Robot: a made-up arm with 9 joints. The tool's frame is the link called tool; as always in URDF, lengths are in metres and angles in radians. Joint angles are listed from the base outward. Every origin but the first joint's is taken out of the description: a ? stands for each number. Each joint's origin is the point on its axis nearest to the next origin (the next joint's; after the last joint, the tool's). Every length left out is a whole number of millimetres.
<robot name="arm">
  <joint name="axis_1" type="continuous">
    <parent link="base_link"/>
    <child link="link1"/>
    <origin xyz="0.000 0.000 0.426"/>
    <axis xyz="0 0 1"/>
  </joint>
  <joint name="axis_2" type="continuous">
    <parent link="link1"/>
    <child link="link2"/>
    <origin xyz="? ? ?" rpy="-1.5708 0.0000 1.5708"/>
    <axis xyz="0 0 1"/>
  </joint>
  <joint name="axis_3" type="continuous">
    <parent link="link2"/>
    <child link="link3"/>
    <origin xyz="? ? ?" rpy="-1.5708 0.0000 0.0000"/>
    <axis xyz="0 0 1"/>
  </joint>
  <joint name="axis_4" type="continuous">
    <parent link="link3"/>
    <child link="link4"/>
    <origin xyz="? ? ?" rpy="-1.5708 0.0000 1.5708"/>
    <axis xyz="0 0 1"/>
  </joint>
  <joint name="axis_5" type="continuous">
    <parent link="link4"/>
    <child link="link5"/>
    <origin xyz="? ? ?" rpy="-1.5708 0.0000 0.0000"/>
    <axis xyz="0 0 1"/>
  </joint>
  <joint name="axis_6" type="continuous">
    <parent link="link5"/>
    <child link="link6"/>
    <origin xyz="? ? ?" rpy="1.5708 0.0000 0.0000"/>
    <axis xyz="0 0 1"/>
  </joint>
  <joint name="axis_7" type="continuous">
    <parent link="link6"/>
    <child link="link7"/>
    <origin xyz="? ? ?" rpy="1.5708 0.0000 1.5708"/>
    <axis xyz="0 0 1"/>
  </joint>
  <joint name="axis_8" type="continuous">
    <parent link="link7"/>
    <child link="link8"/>
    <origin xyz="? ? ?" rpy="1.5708 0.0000 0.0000"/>
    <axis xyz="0 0 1"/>
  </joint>
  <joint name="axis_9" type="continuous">
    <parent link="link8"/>
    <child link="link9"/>
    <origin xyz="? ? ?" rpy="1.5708 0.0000 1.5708"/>
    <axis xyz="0 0 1"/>
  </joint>
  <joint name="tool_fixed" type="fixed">
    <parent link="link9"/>
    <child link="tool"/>
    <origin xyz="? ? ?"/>
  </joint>
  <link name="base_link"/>
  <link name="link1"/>
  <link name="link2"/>
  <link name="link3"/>
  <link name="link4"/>
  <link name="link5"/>
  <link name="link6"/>
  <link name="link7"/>
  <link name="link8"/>
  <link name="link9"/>
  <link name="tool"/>
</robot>
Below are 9 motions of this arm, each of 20 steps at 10 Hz.
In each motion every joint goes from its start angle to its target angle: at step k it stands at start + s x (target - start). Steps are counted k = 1, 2, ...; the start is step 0. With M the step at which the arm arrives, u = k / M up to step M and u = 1 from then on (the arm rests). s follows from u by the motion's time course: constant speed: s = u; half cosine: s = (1 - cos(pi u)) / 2; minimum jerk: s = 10 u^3 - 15 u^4 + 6 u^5.
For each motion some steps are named. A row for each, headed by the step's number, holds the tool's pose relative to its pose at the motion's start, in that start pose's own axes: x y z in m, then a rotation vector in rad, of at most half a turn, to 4 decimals.
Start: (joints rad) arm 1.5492 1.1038 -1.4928 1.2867 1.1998 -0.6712 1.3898 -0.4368 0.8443
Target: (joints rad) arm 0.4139 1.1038 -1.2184 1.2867 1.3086 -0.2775 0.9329 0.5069 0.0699
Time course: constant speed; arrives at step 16
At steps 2, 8, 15, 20:
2: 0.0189 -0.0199 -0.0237 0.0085 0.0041 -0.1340
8: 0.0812 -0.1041 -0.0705 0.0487 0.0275 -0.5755
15: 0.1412 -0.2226 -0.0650 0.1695 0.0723 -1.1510
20: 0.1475 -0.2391 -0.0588 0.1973 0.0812 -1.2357

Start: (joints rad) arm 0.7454 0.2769 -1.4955 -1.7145 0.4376 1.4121 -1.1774 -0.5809 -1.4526
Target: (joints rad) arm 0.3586 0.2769 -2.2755 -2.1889 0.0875 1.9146 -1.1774 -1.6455 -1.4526
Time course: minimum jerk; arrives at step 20
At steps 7, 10, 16, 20:
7: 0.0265 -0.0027 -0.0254 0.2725 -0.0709 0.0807
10: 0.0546 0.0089 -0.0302 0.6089 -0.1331 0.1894
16: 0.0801 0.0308 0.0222 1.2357 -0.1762 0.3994
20: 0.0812 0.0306 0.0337 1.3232 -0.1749 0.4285

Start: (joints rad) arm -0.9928 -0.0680 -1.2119 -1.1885 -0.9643 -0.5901 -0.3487 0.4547 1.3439
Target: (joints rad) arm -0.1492 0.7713 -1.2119 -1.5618 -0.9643 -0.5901 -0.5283 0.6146 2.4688
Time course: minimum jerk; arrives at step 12
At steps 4, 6, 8, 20:
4: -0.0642 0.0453 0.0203 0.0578 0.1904 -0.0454
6: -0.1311 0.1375 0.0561 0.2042 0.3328 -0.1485
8: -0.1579 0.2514 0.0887 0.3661 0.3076 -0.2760
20: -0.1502 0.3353 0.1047 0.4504 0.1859 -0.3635

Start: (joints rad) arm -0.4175 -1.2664 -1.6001 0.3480 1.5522 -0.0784 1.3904 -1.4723 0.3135
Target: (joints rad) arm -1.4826 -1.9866 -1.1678 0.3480 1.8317 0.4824 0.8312 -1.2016 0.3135
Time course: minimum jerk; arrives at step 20
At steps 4, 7, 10, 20:
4: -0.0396 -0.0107 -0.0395 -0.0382 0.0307 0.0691
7: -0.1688 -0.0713 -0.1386 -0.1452 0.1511 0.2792
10: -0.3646 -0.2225 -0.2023 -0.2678 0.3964 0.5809
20: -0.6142 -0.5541 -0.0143 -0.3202 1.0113 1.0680

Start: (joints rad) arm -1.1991 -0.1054 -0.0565 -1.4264 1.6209 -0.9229 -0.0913 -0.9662 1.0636
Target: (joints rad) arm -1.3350 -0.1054 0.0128 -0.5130 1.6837 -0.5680 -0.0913 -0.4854 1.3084
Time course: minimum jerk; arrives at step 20
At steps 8, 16, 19, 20:
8: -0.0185 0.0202 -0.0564 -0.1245 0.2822 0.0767
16: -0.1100 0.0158 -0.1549 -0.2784 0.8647 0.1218
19: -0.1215 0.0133 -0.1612 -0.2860 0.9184 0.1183
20: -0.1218 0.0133 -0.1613 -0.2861 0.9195 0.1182

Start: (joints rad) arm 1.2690 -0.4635 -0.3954 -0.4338 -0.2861 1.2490 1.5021 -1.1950 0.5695
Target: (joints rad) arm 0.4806 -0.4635 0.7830 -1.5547 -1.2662 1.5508 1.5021 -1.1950 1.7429
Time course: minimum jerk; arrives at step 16
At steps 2, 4, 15, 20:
2: -0.0017 -0.0002 0.0034 -0.0321 -0.0023 0.0513
4: -0.0114 -0.0021 0.0227 -0.2108 -0.0033 0.3243
15: -0.2091 -0.0821 0.2454 -1.9927 1.4199 1.3726
20: -0.2099 -0.0823 0.2456 -1.9944 1.4255 1.3690

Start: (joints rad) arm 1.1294 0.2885 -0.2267 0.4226 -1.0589 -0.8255 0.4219 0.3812 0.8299
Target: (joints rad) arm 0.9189 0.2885 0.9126 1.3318 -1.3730 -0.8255 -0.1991 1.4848 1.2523
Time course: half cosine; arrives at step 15
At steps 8, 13, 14, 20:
8: -0.2900 0.1240 -0.3097 0.1718 -0.3629 0.3187
13: -0.1980 0.1489 -0.6663 0.1180 -0.5898 0.5555
14: -0.1791 0.1463 -0.6916 0.1088 -0.6052 0.5724
20: -0.1724 0.1453 -0.6999 0.1055 -0.6103 0.5780

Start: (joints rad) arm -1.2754 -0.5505 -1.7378 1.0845 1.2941 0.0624 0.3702 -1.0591 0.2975
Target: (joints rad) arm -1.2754 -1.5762 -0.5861 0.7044 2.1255 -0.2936 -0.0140 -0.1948 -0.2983
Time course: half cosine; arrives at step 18
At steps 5, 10, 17, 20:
5: -0.1859 0.0800 -0.1260 -0.0371 0.4024 0.0675
10: -0.5655 0.0368 -0.2418 -0.4269 1.1960 0.0458
17: -0.7071 -0.1300 -0.2294 -1.0529 1.6776 -0.1772
20: -0.7074 -0.1332 -0.2288 -1.0654 1.6833 -0.1828

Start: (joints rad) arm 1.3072 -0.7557 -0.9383 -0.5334 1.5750 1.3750 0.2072 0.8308 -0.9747
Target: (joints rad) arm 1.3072 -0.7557 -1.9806 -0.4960 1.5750 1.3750 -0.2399 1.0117 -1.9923
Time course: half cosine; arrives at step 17
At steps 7, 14, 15, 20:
7: -0.1824 -0.1549 0.0589 -0.2164 0.1630 -0.2146
14: -0.3417 -0.4297 0.2618 -0.6130 0.1814 -0.4647
15: -0.3462 -0.4497 0.2801 -0.6405 0.1716 -0.4787
20: -0.3491 -0.4660 0.2953 -0.6627 0.1625 -0.4898

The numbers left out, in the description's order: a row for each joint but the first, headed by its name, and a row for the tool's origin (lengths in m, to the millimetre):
axis_2: 0.274 -0.013 0.000
axis_3: -0.037 0.045 0.000
axis_4: -0.086 -0.320 0.000
axis_5: -0.005 0.139 0.000
axis_6: 0.399 -0.106 0.000
axis_7: -0.175 0.113 0.000
axis_8: -0.052 -0.246 0.000
axis_9: -0.312 -0.051 0.000
tool: 0.079 -0.024 0.000

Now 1 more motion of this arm.
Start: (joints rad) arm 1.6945 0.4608 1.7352 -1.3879 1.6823 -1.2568 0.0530 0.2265 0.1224
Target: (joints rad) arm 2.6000 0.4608 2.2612 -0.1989 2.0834 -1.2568 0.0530 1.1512 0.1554
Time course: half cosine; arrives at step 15
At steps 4, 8, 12, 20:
4: 0.0296 0.0864 -0.0329 -0.1173 0.2154 -0.1729
8: 0.1406 0.3041 -0.1531 -0.2945 0.6745 -0.6401
12: 0.3021 0.4826 -0.3335 -0.3129 0.9976 -1.1351
20: 0.3550 0.5196 -0.3940 -0.2902 1.0637 -1.2775

